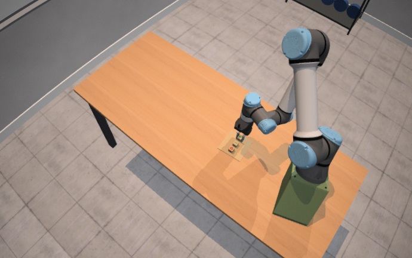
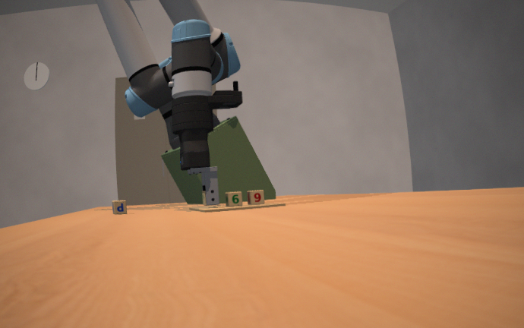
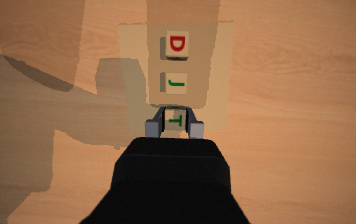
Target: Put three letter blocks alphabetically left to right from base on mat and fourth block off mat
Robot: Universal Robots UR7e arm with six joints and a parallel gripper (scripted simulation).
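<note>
The thin tan mat is 10 mm behind my hand, 40 mm to the left of it and 30 mm below it. From my hand the other things lie so: red D block: 10 mm behind, 80 mm to the left, 10 mm below; blue-marked block: 20 mm behind, 180 mm to the right, 10 mm below.
</note>
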